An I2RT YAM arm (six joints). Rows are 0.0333 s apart.
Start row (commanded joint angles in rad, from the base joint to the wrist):
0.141, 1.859, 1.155, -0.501, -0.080, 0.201
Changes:
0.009, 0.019, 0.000, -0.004, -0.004, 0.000
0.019, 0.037, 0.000, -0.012, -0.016, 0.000
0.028, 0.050, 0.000, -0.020, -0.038, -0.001
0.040, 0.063, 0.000, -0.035, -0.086, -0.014
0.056, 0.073, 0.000, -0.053, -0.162, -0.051
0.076, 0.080, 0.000, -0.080, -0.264, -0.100
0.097, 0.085, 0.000, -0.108, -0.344, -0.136
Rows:
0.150, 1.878, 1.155, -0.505, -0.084, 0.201
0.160, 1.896, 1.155, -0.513, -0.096, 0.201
0.169, 1.909, 1.155, -0.521, -0.118, 0.200
0.181, 1.922, 1.155, -0.536, -0.166, 0.187
0.197, 1.932, 1.155, -0.554, -0.242, 0.150
0.217, 1.939, 1.155, -0.581, -0.344, 0.101
0.238, 1.944, 1.155, -0.609, -0.424, 0.065

